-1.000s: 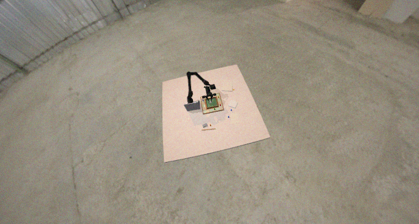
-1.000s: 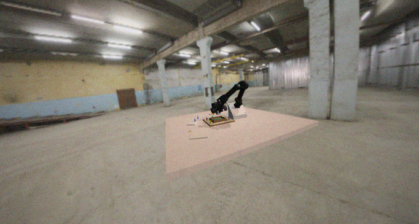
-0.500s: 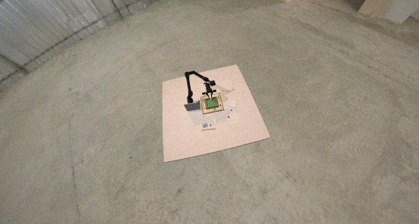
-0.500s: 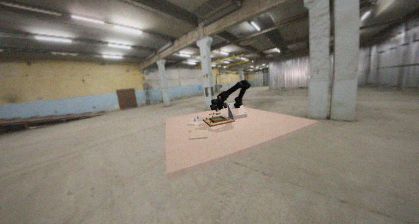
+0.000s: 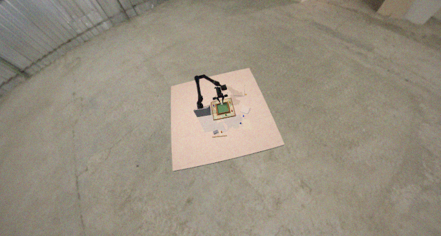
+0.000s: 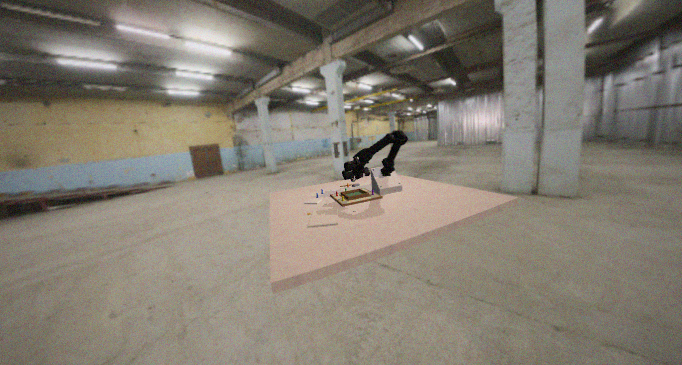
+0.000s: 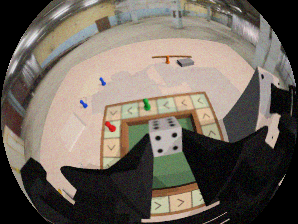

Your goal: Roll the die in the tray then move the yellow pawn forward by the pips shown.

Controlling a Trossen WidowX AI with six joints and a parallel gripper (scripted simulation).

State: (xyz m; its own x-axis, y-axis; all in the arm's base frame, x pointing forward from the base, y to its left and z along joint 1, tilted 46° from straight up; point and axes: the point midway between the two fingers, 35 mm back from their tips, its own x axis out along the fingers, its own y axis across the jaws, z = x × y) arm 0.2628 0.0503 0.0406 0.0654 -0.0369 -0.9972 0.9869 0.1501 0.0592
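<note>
Right now my gripper tip is 20 mm above the white die. From my gripper tip the other things lie so: red pawn 120 mm ahead, 100 mm below, 50 mm to the right; then green felt tray 120 mm below; then green pawn 110 mm to the right, 100 mm below, 40 mm ahead.
</note>
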